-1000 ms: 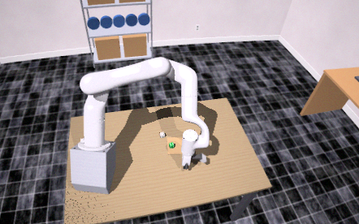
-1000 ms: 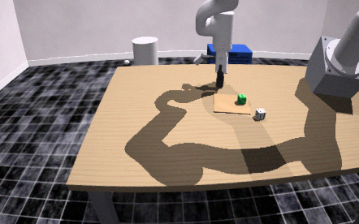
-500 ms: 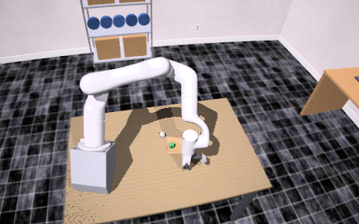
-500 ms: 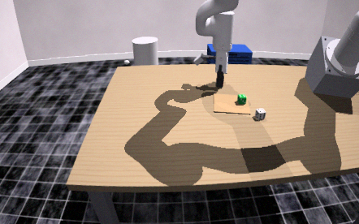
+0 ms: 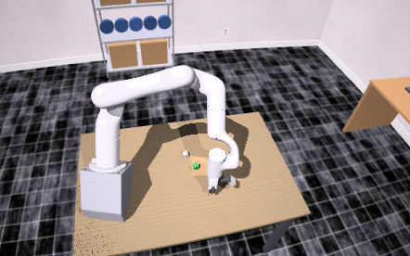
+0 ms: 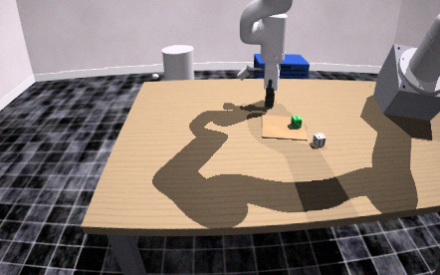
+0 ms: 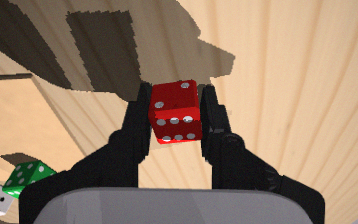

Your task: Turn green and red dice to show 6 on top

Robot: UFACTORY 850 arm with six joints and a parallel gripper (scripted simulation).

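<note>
The tan mat is 17 cm to the left of my hand and 2 cm below it. The rest, counted from my hand: red die: 1 cm below; green die: 17 cm to the left, 5 cm behind; white die: 28 cm to the left, 8 cm behind, 1 cm below.
</note>
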